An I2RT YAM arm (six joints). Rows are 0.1 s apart.
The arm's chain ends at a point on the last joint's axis. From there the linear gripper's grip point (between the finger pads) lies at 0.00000 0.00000 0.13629 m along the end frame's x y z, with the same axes.
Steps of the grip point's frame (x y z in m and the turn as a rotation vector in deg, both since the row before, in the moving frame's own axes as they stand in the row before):
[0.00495 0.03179 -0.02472 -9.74 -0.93 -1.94]
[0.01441 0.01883 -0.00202 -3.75 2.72 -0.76]
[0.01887 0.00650 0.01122 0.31 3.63 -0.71]
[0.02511 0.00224 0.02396 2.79 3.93 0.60]
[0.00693 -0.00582 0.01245 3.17 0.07 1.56]
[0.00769 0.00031 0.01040 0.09 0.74 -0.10]
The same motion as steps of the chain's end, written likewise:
[0.00676 0.00870 -0.02274 -9.74 -0.93 -1.94]
[0.00789 0.00996 -0.00157 -3.75 2.72 -0.76]
[0.01025 0.00729 0.01150 0.31 3.63 -0.71]
[0.01574 0.00882 0.02444 2.79 3.93 0.60]
[0.00666 0.00171 0.01266 3.17 0.07 1.56]
[0.00593 0.00053 0.01041 0.09 0.74 -0.10]

